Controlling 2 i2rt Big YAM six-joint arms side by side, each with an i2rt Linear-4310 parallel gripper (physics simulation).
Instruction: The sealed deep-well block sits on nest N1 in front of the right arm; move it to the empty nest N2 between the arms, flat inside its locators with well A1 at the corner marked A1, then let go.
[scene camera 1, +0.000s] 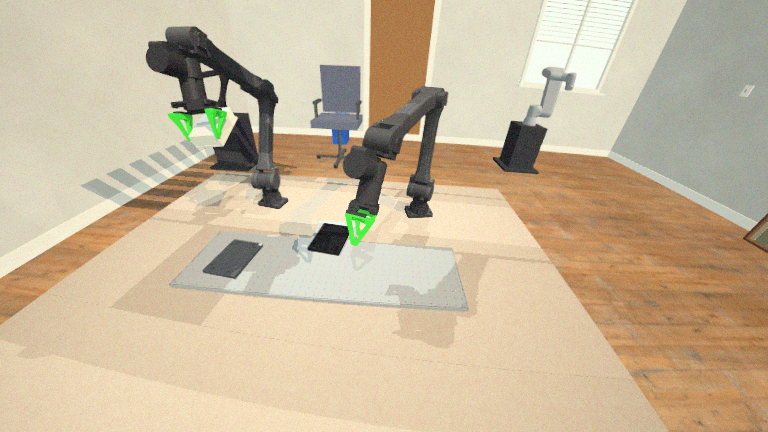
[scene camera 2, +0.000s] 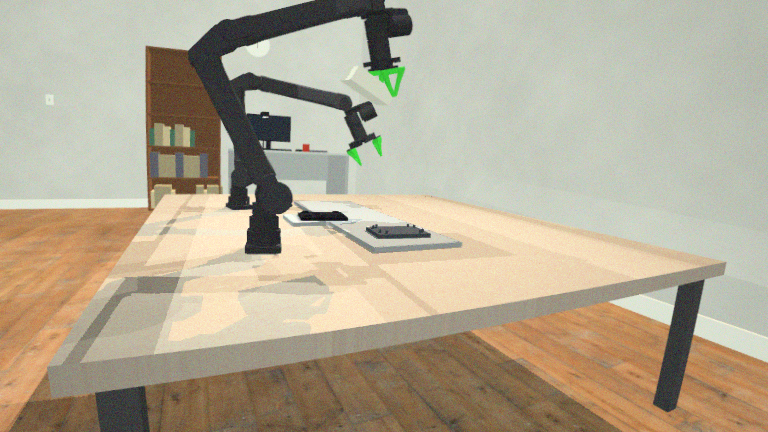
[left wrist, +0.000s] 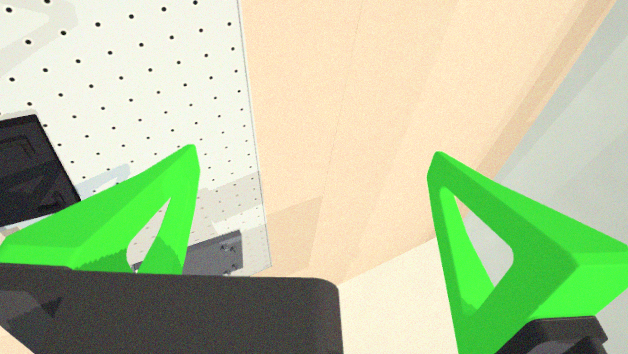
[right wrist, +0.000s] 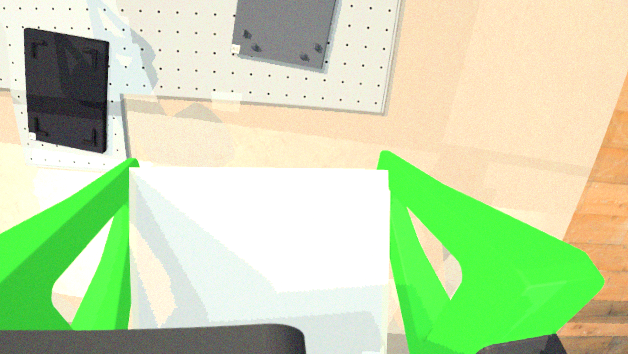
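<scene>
The white sealed block (scene camera 1: 228, 130) (scene camera 2: 365, 84) (right wrist: 260, 225) is held tilted, high above the table. My right gripper (scene camera 1: 203, 138) (scene camera 2: 392, 92) (right wrist: 261, 168) is shut on it, one finger on each side. The black nest N2 (scene camera 1: 328, 239) (scene camera 2: 322, 216) (left wrist: 30, 165) (right wrist: 67, 95) is empty, with corner locators and a small white corner mark (right wrist: 32, 136). The grey nest N1 (scene camera 1: 232, 258) (scene camera 2: 397, 232) (left wrist: 212, 255) (right wrist: 285, 32) is empty. My left gripper (scene camera 1: 354, 242) (scene camera 2: 370, 159) (left wrist: 316, 160) is open and empty, above the table near N2. Lettering on the block is unreadable.
N1 lies on a perforated light board (scene camera 1: 375, 279) (scene camera 2: 429, 246) (left wrist: 150, 100) (right wrist: 185, 60) on the wooden table (scene camera 1: 322, 365) (scene camera 2: 375, 295). My left arm (scene camera 1: 384, 137) stands beside N2 in scene camera 1. A chair (scene camera 1: 339, 91) is behind the table.
</scene>
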